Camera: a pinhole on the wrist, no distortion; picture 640 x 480 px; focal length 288.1 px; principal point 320.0 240.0 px. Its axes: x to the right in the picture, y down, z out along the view. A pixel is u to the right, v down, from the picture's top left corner.
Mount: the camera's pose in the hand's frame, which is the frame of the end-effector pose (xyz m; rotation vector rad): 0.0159 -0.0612 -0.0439 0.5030 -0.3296 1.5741
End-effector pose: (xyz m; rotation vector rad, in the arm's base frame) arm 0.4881 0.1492 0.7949 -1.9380 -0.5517 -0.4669
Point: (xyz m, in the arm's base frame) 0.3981 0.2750 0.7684
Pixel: 462.3 445.1
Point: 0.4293 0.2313 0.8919
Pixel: 246.8 266.4
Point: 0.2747 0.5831 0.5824
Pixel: 452.9 424.6
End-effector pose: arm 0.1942 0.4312 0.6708 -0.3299 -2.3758 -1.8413
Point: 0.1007 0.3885 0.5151
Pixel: 71.3 170.3
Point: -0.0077 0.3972 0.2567
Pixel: 47.6 195.9
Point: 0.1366 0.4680 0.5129
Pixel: 279.5 258.4
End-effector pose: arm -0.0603 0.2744 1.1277 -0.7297 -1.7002 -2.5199
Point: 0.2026 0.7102 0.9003
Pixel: 333.1 411.9
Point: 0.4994 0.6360 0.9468
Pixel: outside the picture
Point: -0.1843 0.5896 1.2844
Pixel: 512.5 36.3
